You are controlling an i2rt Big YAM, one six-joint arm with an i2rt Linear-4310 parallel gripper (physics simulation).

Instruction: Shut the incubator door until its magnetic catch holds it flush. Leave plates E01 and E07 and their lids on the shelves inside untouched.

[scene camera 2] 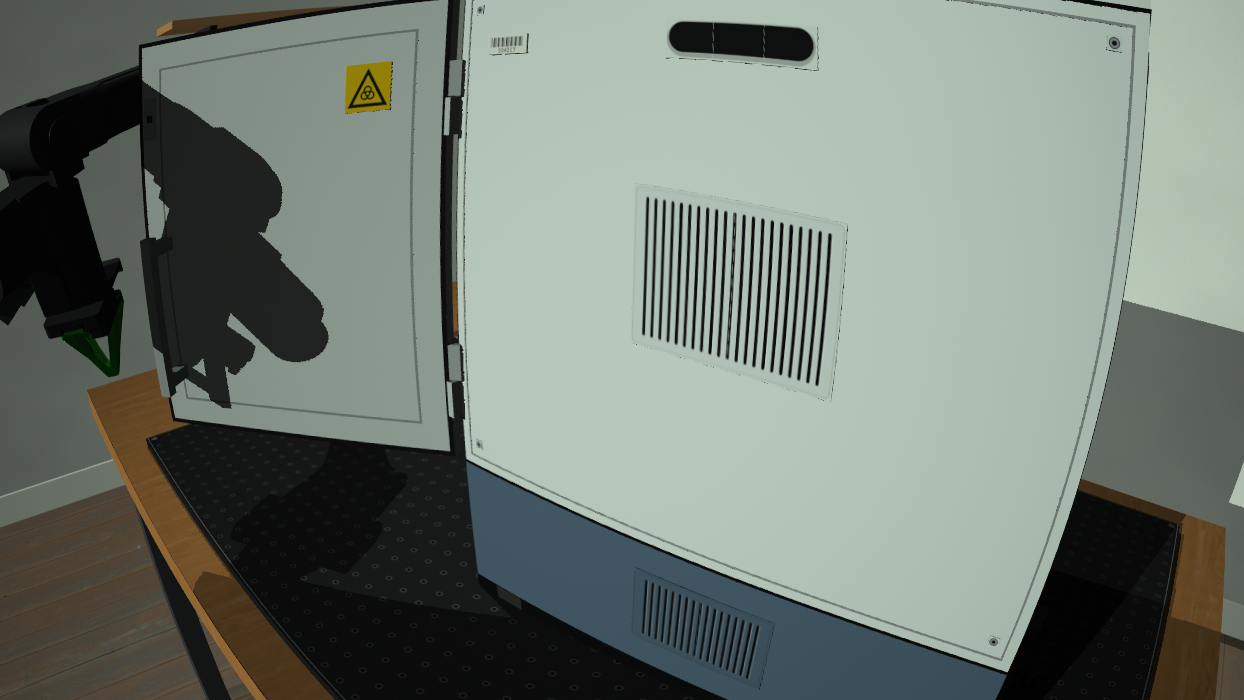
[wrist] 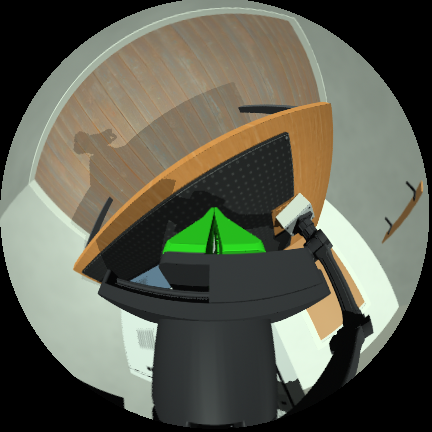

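Pixels of known places: gripper, fingertip midpoint: (scene camera 2: 113, 374) (wrist: 213, 212); arm's base, link origin: (wrist: 301, 221).
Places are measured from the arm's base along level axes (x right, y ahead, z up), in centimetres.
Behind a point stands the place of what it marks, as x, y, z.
Note:
The incubator (scene camera 2: 556, 348) {5.3, 67.7, 19.3} (wrist: 135, 345) {-1.0, 90.0, 30.3} stands on the dark perforated mat. Its door (scene camera 2: 304, 261) {19.0, 49.4, 23.8} stands wide open at the left of the scene view, with a yellow warning label, and the arm's shadow falls across it. The dark door handle (scene camera 2: 154, 313) {33.8, 42.6, 20.3} is near the free edge, partly lost in that shadow. My gripper (scene camera 2: 109, 363) {39.6, 37.3, 13.6} (wrist: 213, 212) {39.6, 37.3, 13.6} is shut and empty, its green fingertips together. In the scene view it appears left of the door's free edge, above the table edge; contact cannot be told. The door cannot be made out in the wrist view. Plates E01 and E07, their lids and the shelves do not show.
The dark mat (scene camera 2: 408, 531) {10.4, 46.1, -6.3} (wrist: 250, 175) {28.6, 22.9, -6.4} lies on the wooden table (scene camera 2: 117, 417) {44.2, -5.3, -7.7} (wrist: 312, 150) {30.2, -7.6, -7.6}. The door hinges (scene camera 2: 454, 361) {8.6, 57.9, 15.8} are at the incubator's left edge. In the wrist view, a pale block (wrist: 293, 214) {6.2, 5.2, -1.9} and the arm's dark links (wrist: 337, 280) {9.2, 9.4, 30.2} are at the right.

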